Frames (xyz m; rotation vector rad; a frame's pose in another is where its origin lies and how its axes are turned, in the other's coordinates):
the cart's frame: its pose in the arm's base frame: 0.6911 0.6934 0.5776 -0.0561 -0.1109 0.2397
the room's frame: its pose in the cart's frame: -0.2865 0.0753 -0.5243 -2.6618 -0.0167 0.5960
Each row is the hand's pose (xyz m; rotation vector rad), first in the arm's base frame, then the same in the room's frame.
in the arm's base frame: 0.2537 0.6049 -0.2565 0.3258 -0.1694 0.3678
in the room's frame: -0.1167 0.1213 0.3103 2.9589 -0.2957 -0.7717
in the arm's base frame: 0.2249 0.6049 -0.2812 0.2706 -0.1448 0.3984
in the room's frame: -0.1348 0.1243 0.3435 2.9155 -0.3137 -0.7074
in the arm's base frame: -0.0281 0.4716 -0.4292 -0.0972 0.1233 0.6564
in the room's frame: -0.3556 0.2501 0.5413 2.6086 -0.4759 -0.1658
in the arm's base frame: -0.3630 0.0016 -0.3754 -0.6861 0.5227 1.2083
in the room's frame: -0.8140 0.6034 0.5098 1.8888 -0.8383 0.5263
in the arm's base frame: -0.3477 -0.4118 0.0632 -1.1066 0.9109 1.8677
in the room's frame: -1.0617 0.8400 0.0137 1.0851 -1.2316 1.0316
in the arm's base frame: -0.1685 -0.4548 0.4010 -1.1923 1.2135 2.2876
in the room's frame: -1.0198 0.7992 -0.3666 0.6108 -1.4591 1.3243
